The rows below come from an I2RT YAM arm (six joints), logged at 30 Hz.
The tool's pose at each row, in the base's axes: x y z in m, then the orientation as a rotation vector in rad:
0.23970, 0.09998, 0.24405, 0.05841, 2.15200, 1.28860
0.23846, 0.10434, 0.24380, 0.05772, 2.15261, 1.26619
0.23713, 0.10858, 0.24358, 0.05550, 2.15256, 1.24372
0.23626, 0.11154, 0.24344, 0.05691, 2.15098, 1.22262
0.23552, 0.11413, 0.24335, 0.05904, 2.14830, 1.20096
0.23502, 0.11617, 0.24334, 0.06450, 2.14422, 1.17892
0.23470, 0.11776, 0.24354, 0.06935, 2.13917, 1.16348
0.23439, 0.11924, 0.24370, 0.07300, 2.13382, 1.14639
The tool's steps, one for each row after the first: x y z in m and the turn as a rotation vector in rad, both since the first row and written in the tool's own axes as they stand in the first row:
0.00260, 0.00241, 0.00284, 0.01374, -0.00713, -0.01002
0.00522, 0.00480, 0.00552, 0.02698, -0.01416, -0.02120
0.00699, 0.00647, 0.00742, 0.03973, -0.02314, -0.02997
0.00851, 0.00795, 0.00909, 0.05266, -0.03337, -0.03885
0.00961, 0.00914, 0.01042, 0.06618, -0.04596, -0.04620
0.01032, 0.01022, 0.01143, 0.07512, -0.05687, -0.05138
0.01099, 0.01120, 0.01237, 0.08476, -0.06811, -0.05810

